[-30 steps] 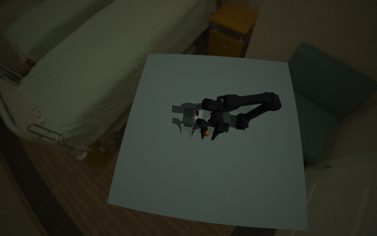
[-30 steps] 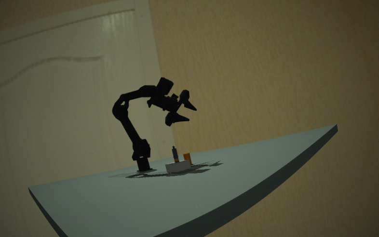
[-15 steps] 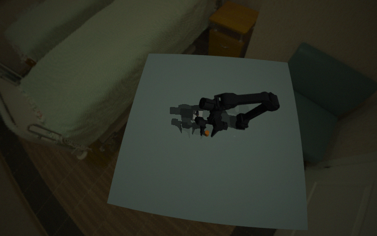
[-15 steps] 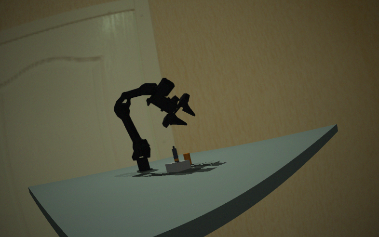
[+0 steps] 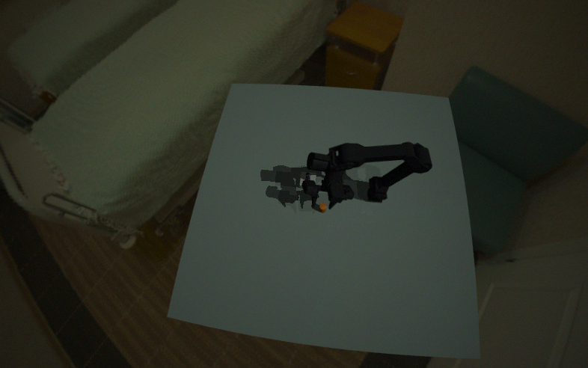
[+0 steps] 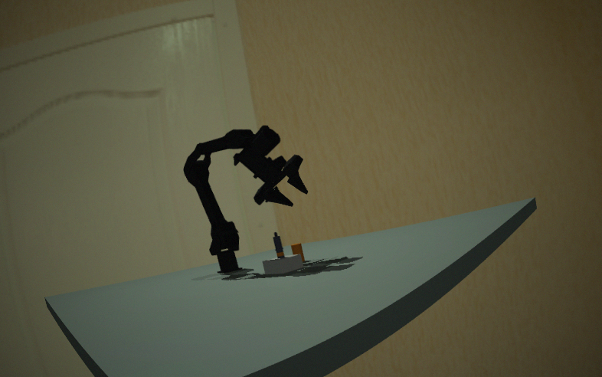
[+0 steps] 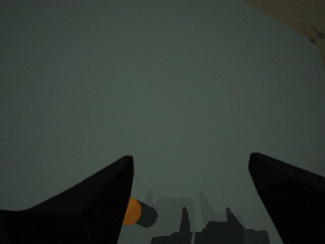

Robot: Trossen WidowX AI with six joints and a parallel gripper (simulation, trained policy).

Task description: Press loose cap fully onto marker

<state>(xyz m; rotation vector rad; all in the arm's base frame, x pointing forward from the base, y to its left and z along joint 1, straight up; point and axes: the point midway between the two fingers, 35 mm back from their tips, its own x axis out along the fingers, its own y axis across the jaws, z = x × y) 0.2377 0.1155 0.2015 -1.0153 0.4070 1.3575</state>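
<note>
The orange cap lies 1 cm behind my gripper tip, 4 cm to the right of it and 15 cm below it. Round my gripper tip: holder block 7 cm ahead, 17 cm to the right, 16 cm below.
</note>
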